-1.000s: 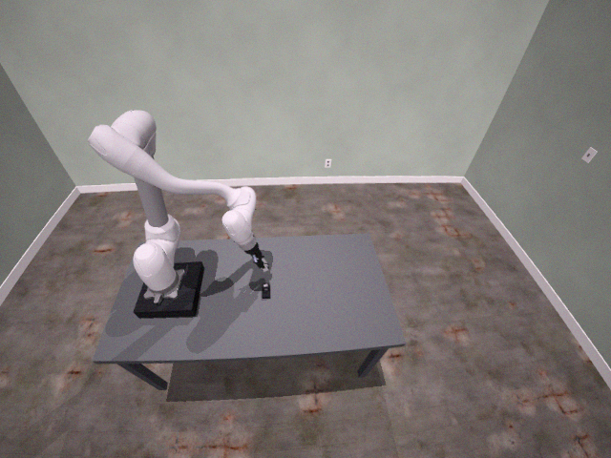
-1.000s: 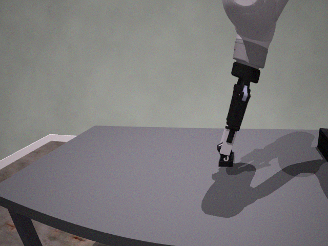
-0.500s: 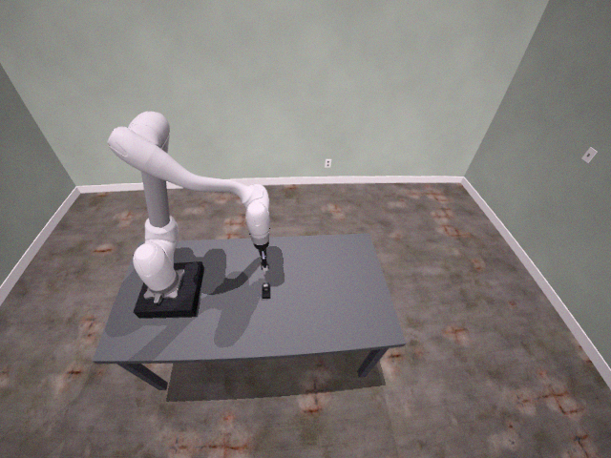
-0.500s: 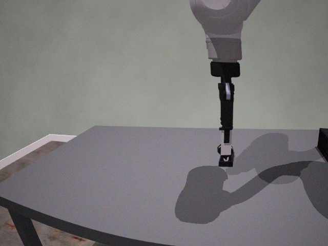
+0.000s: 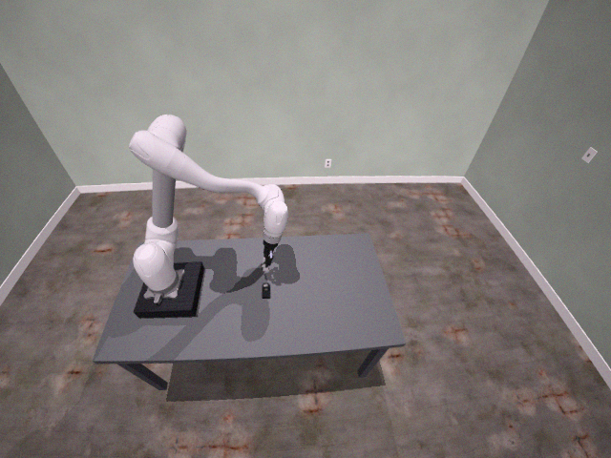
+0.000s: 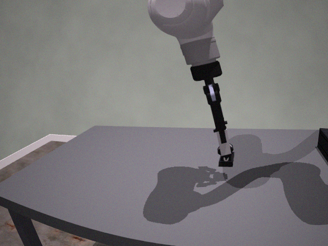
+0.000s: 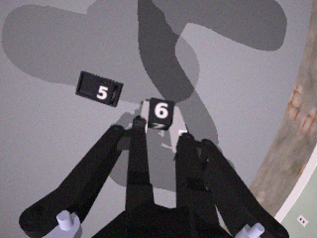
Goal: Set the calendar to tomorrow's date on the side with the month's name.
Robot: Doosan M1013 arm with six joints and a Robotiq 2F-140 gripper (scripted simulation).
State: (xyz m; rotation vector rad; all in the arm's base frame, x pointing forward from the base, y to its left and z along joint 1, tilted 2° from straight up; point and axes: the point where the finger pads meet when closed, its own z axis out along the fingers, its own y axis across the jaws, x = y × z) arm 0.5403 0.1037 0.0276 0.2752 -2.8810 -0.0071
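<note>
Right now my hand is 1 cm past the black number cube and 3 cm above it. Also, from my hand: tray: 11 cm to the right, 10 cm below.
</note>
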